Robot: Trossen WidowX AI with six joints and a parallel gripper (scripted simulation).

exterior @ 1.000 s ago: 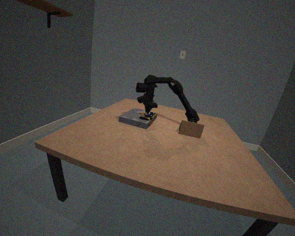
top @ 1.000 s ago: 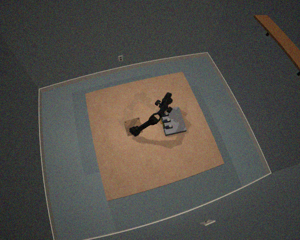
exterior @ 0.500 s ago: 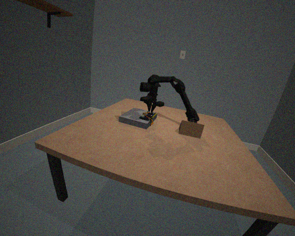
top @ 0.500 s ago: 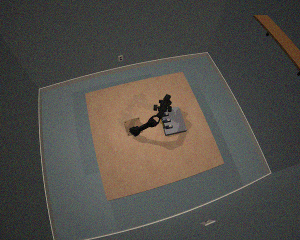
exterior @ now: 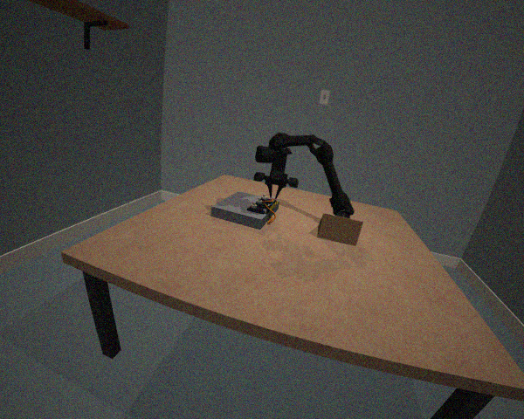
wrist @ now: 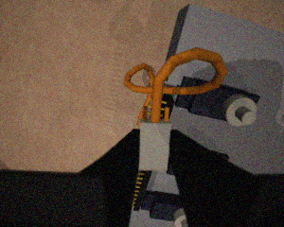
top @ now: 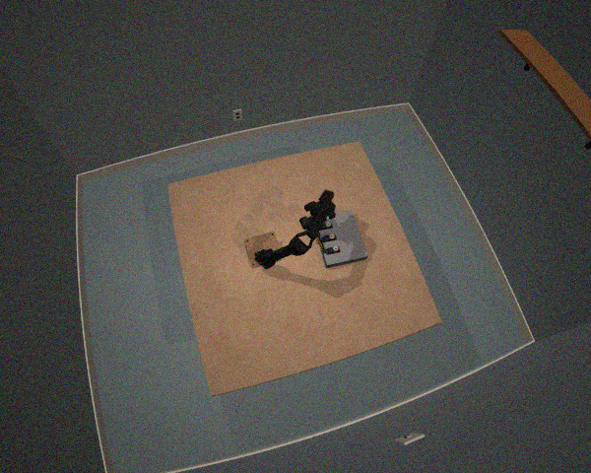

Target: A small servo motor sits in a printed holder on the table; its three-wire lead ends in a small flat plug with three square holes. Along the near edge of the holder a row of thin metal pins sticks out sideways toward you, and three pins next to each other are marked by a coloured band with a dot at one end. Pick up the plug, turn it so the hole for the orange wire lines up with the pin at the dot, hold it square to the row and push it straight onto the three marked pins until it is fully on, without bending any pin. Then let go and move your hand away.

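My gripper tip is 6 cm to the left of the blue band and 5 cm above it. Also, from my gripper tip: grey holder: 16 cm ahead, 10 cm to the right, 10 cm below.
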